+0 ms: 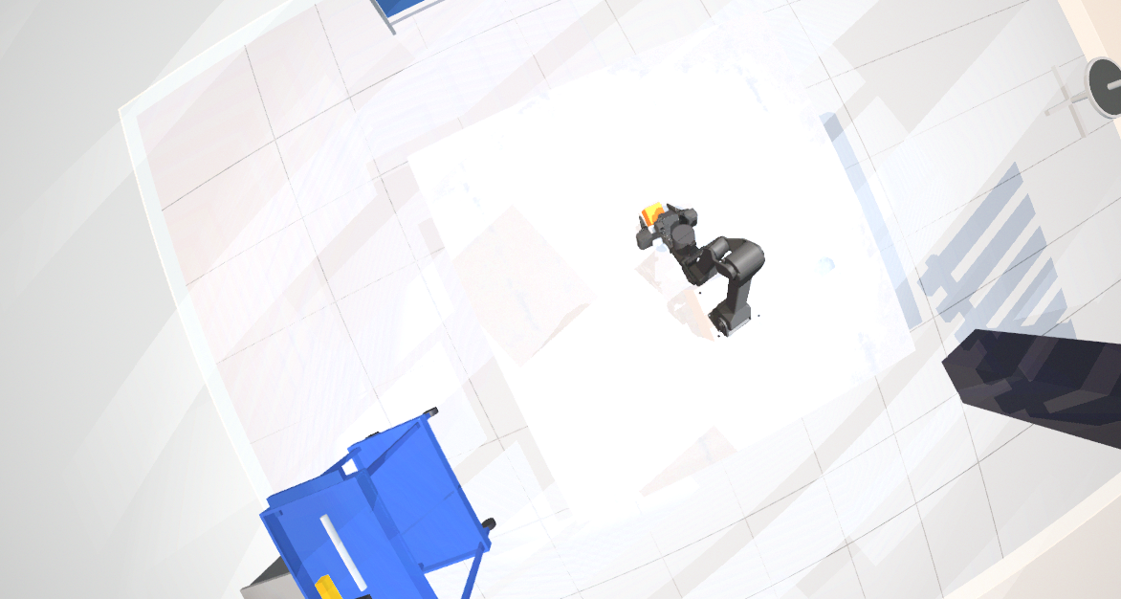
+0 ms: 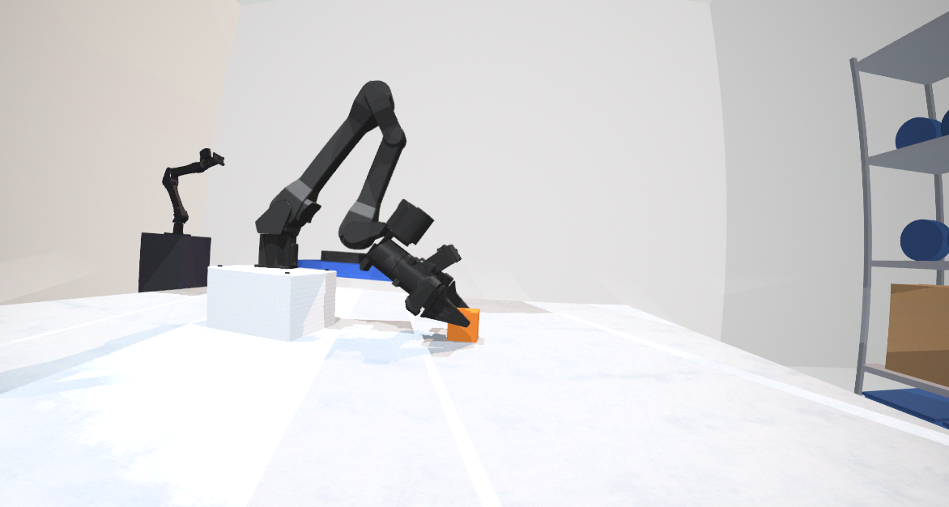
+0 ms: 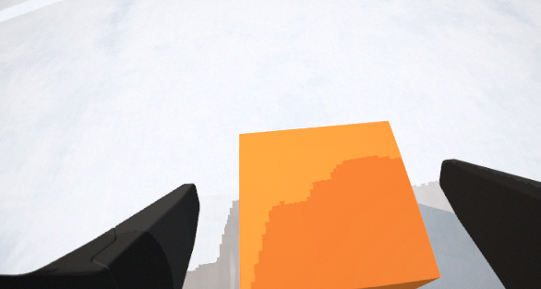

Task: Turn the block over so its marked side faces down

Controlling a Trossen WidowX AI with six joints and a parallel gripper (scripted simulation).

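My gripper tip is now 2 cm past the block, 1 cm to the right of it and 1 cm above it.
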